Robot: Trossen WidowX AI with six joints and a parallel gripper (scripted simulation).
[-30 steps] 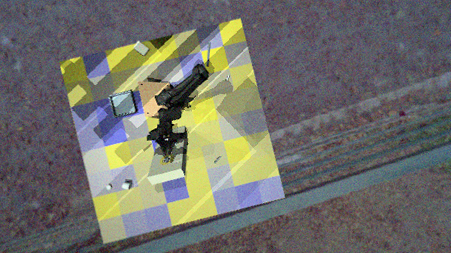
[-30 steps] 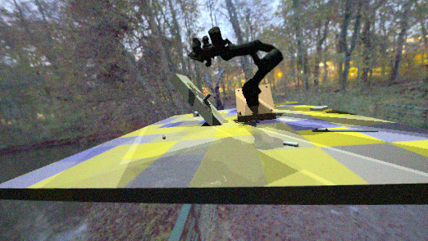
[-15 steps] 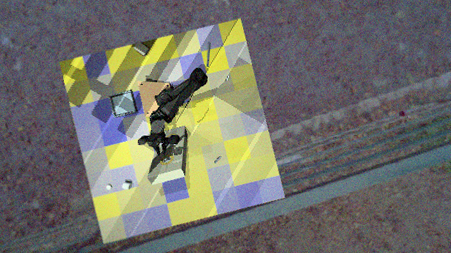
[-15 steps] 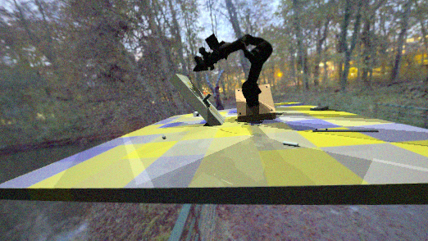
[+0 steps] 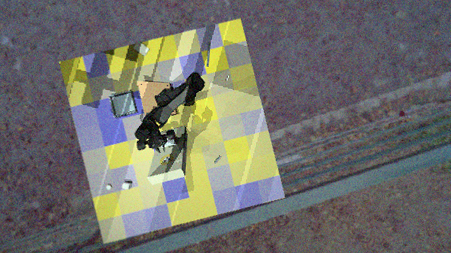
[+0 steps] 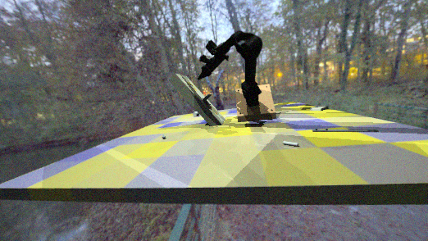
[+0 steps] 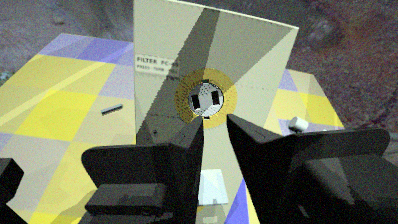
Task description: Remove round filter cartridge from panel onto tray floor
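Right now my gripper tip is 60 mm short of the round filter cartridge and 50 mm above it. From my gripper tip the other things lie so: white cylinder (400 mm to the right, 270 mm below, 140 mm ahead); then cream service panel (120 mm below, 20 mm ahead); then grey-rimmed tray (400 mm behind, 280 mm below, 250 mm to the right).
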